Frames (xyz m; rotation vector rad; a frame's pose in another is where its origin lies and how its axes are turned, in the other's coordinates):
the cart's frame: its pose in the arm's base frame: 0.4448 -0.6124 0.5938 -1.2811 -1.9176 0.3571
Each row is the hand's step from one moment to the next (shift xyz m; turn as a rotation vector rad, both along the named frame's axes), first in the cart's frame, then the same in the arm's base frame.
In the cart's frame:
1: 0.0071 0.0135 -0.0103 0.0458 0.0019 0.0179
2: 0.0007 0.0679 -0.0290 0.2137 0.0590 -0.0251
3: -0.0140 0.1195 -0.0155 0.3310 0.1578 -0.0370
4: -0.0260 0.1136 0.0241 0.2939 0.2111 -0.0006
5: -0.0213 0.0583 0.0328 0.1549 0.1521 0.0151
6: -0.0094 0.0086 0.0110 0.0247 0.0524 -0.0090
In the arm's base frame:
1: 0.0151 0.0104 0.0017 -0.0202 0.0442 0.0079
2: 0.0655 0.0259 -0.0222 0.0182 0.2086 0.0770
3: 0.0919 0.0388 -0.0691 0.0701 0.3534 0.0775
4: 0.0611 0.0329 -0.0967 0.0848 0.3517 0.0046
5: 0.0177 0.0137 -0.0665 0.0600 0.2066 -0.0325
6: -0.0008 -0.0023 -0.0167 0.0363 0.0435 -0.0149

